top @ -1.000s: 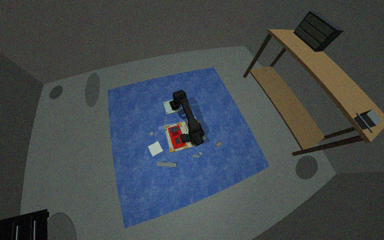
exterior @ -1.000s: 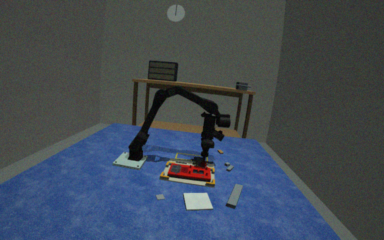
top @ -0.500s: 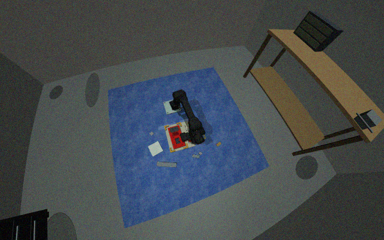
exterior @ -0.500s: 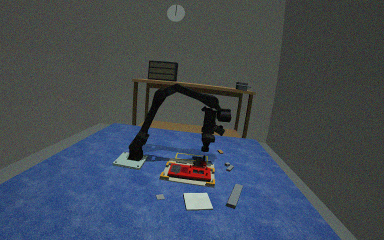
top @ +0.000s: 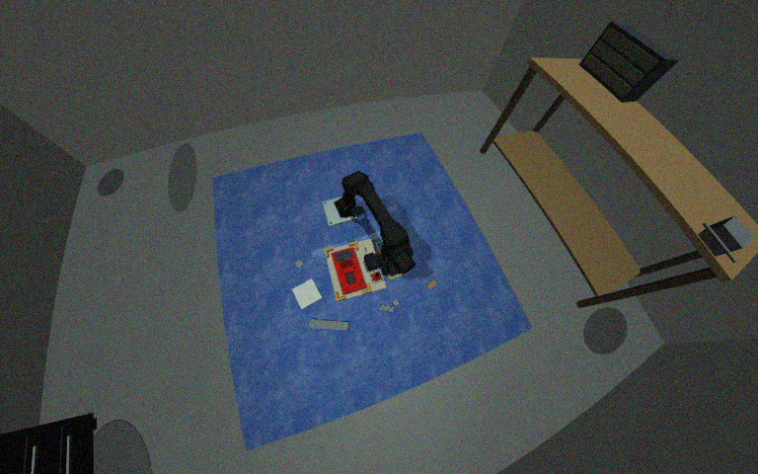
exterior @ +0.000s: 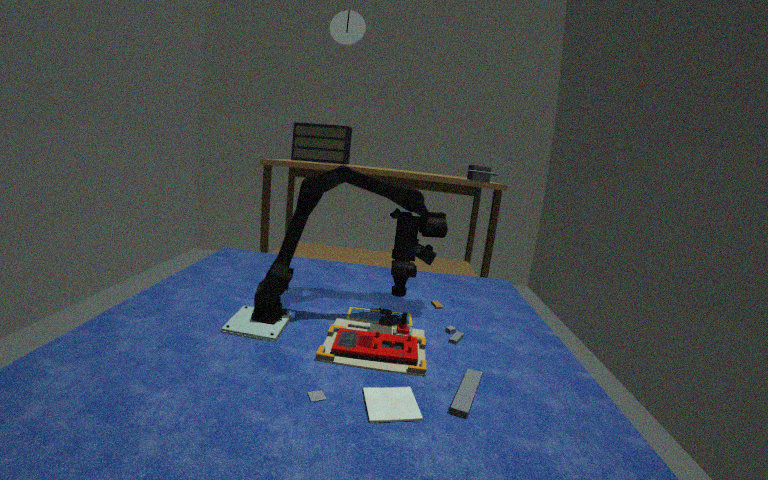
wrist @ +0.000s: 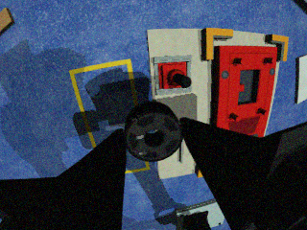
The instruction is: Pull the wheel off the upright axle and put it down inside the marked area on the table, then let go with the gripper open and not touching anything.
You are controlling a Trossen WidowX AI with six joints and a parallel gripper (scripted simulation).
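Right now the axle is 70 mm below my gripper tip, 40 mm to the right of it and 20 mm ahead of it. From my gripper tip the other things lie so: white square plate (360 mm to the right, 100 mm below, 20 mm ahead); then dark round wheel (right at my gripper tip); then grey bar (290 mm to the right, 170 mm ahead, 100 mm below).
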